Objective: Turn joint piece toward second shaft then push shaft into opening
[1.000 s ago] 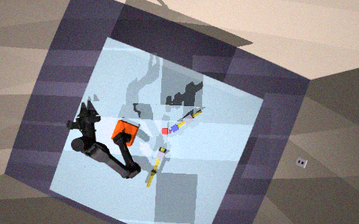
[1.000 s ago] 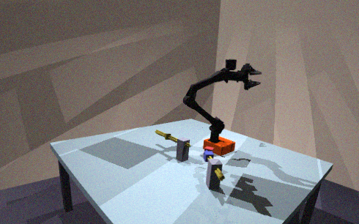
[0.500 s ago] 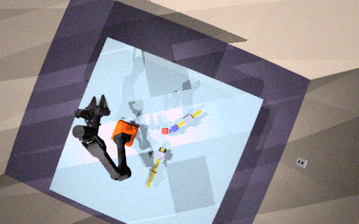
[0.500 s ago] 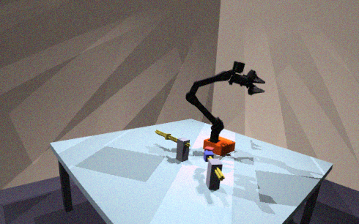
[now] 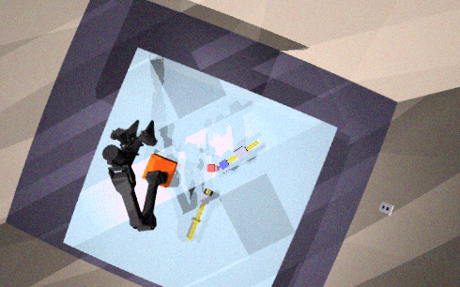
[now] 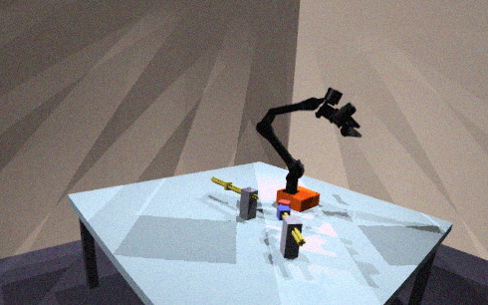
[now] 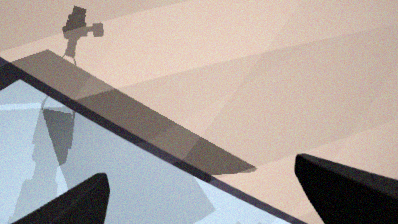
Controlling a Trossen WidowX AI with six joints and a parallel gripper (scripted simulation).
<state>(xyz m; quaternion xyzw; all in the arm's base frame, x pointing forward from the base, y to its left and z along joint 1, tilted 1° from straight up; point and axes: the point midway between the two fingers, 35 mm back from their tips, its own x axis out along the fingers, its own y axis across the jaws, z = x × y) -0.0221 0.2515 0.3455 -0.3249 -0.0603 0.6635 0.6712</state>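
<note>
My gripper tip is 29 cm short of the red joint piece, 29 cm above it and 18 cm to the left of it.
</note>
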